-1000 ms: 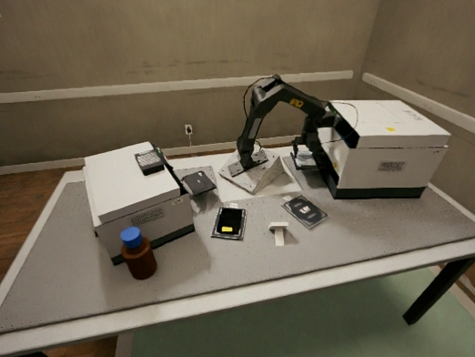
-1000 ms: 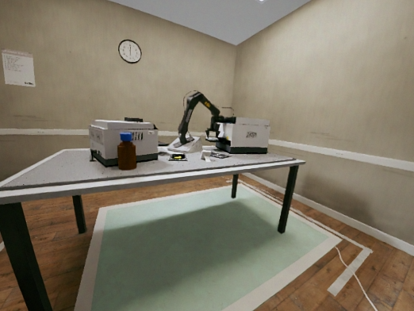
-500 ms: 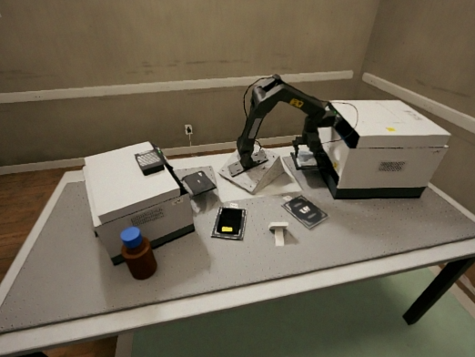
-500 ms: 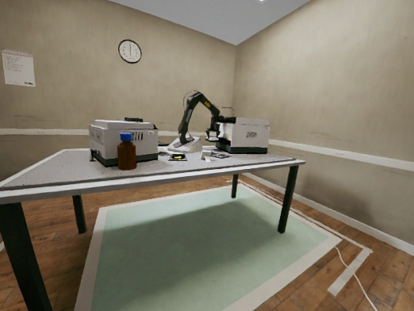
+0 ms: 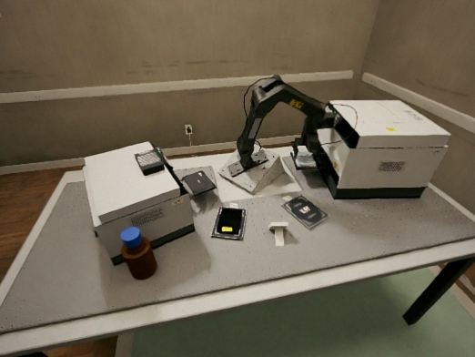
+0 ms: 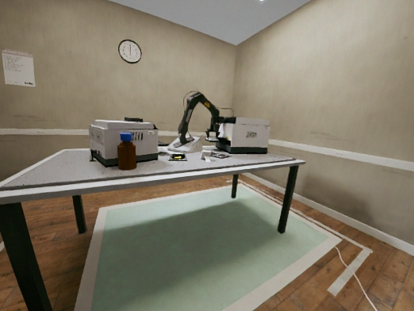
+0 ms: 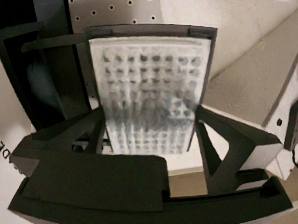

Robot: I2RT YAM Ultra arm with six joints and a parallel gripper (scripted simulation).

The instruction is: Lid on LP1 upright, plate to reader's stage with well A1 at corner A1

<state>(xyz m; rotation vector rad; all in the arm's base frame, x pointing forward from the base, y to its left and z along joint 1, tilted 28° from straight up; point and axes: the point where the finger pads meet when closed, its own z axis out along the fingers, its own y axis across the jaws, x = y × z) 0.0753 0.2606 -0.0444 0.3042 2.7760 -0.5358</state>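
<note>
The clear well plate lies right at my hand. Also, from my hand: lid (43 cm to the right, 20 cm ahead, 9 cm below); then brown capped bottle (77 cm to the right, 32 cm ahead); then LP1 pad (43 cm to the right, 20 cm ahead, 11 cm below).
</note>
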